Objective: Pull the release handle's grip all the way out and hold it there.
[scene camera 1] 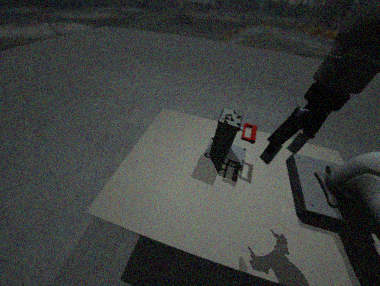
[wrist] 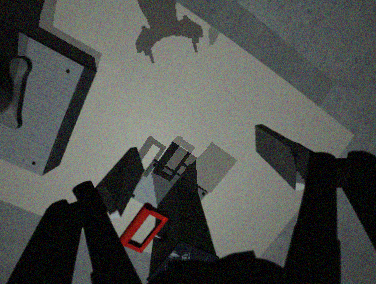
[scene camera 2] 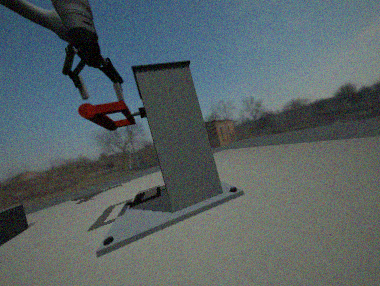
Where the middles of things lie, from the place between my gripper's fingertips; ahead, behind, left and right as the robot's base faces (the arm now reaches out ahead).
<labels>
My gripper is now 7 cm short of the bolted base plate (scene camera 2: 138,219), 29 cm to the left of it and 35 cm above it.
</labels>
